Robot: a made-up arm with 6 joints. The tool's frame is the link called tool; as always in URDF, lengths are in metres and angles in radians.
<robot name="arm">
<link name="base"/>
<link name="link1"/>
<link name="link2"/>
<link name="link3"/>
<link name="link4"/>
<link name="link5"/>
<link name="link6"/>
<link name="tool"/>
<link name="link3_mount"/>
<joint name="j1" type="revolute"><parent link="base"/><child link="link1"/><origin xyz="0 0 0.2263" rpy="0 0 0"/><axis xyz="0 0 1"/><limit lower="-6.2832" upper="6.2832" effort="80" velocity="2.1"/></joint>
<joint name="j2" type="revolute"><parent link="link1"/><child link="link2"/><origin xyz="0 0 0" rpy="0 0 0"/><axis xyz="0 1 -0.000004"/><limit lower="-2.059" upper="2.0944" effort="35" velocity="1.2"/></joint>
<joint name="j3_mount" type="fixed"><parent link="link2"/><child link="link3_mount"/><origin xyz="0.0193 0 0.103" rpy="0 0 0"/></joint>
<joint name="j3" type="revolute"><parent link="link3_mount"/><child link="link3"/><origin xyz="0.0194 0 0.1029" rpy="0 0 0"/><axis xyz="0 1 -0.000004"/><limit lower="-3.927" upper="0.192" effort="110" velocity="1.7"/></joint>
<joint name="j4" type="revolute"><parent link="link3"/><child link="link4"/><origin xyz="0.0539 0 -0.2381" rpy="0 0 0"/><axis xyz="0 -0.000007 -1"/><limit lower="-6.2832" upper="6.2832" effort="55" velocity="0.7"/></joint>
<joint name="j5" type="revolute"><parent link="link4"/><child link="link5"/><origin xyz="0 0 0" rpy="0 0 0"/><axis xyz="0 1 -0.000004"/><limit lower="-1.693" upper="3.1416" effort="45" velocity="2.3"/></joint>
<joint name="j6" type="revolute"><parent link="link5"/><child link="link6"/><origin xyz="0.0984 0 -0.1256" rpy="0 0 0"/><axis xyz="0 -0.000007 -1"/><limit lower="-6.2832" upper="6.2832" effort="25" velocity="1.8"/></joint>
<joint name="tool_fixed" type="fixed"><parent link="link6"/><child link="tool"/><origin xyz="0 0 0" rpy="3.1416 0 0"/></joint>
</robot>
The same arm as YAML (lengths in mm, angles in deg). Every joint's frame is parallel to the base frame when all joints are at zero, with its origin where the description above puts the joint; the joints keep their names.
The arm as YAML. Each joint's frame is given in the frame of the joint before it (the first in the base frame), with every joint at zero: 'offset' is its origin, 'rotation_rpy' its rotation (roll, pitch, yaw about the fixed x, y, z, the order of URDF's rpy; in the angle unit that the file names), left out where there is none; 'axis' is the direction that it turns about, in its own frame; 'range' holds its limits. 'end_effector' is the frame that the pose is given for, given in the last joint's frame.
length_unit: mm
angle_unit: deg
chain:
  - id: j1
    offset: [0.0, 0.0, 226.3]
    axis: "+z"
    range: [-360.0, 360.0]
  - id: j2
    offset: [0.0, 0.0, 0.0]
    axis: "+y"
    range: [-117.97, 120.0]
  - id: j3
    offset: [38.7, 0.0, 205.9]
    axis: "+y"
    range: [-225.0, 11.0]
  - id: j4
    offset: [53.9, 0.0, -238.1]
    axis: "-z"
    range: [-360.0, 360.0]
  - id: j5
    offset: [0.0, 0.0, 0.0]
    axis: "+y"
    range: [-97.0, 180.0]
  - id: j6
    offset: [98.4, 0.0, -125.6]
    axis: "-z"
    range: [-360.0, 360.0]
end_effector:
  offset: [0.0, 0.0, 0.0]
  rotation_rpy: [-180.0, 0.0, 0.0]

